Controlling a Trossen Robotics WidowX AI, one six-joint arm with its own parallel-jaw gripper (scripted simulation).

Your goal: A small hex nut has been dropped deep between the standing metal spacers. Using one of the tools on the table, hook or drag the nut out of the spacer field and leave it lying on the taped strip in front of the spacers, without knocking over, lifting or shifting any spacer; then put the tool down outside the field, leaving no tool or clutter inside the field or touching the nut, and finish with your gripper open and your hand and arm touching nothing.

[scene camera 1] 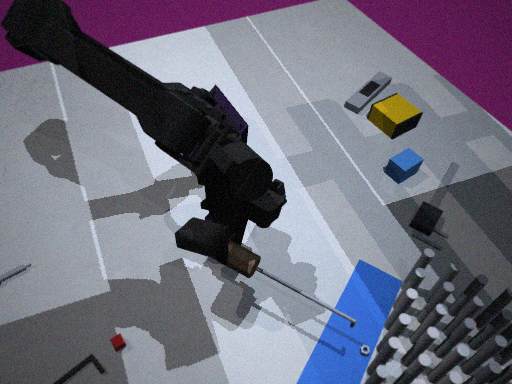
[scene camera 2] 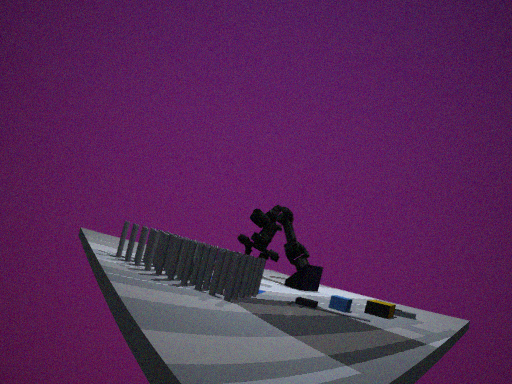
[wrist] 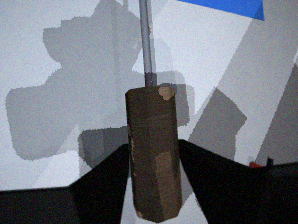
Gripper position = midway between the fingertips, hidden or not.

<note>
In view: my gripper (scene camera 1: pixel 230 255), a grey flat piece (scene camera 1: pixel 361 98) and a blue cube (scene camera 1: pixel 405 164).
My gripper also shows in the wrist view (wrist: pixel 153 146). The wrist view misses the grey flat piece: it is out of frame.
</note>
